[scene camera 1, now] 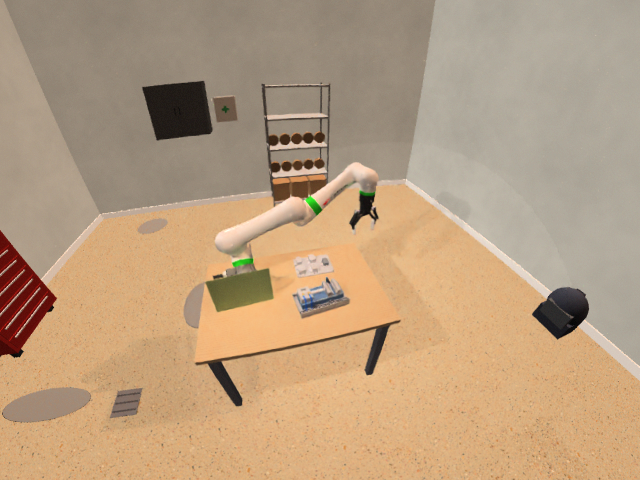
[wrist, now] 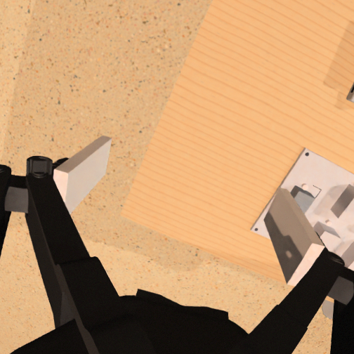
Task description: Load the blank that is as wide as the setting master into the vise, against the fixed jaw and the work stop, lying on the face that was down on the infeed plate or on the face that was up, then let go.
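Frame: origin at the arm's base, x right, y down, z ahead, level; metres.
Where they show: gripper, fingertip midpoint: point(scene camera 1: 363, 231); arm's base, origin of the base link: point(scene camera 1: 245, 275).
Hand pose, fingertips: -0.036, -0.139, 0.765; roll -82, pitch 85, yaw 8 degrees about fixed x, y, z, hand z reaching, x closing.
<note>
Each offset is from my fingertips to the top centre of the thing, as dx, dy, dz. "pt": to the spot under its first point. Level surfaces: height alone.
My gripper point(scene camera 1: 363, 228) point(wrist: 190, 180) is open and empty, high above the back right end of the table, its fingers pointing down. The light infeed plate {pt +0.002, +0.273, -0.229} point(scene camera 1: 328, 270) point(wrist: 314, 162) lies on the table and carries several pale blocks and a darker grey block {-0.076, +0.248, -0.224} point(scene camera 1: 325, 261) point(wrist: 303, 197). In the wrist view a pale block point(wrist: 344, 201) shows at the right; the right finger hides part of the plate. Which block is the setting master I cannot tell. The blue and grey vise {+0.227, +0.182, -0.360} point(scene camera 1: 321, 296) stands in front of the plate; its jaw details are too small to make out.
The wooden table {dy +0.281} point(scene camera 1: 268, 330) point(wrist: 200, 135) carries an olive upright panel point(scene camera 1: 240, 290) left of the vise, in front of the arm's base. A shelf rack point(scene camera 1: 266, 129) stands by the back wall. A red cabinet point(scene camera 1: 23, 304) is at the left, a dark helmet-like object point(scene camera 1: 568, 304) at the right.
</note>
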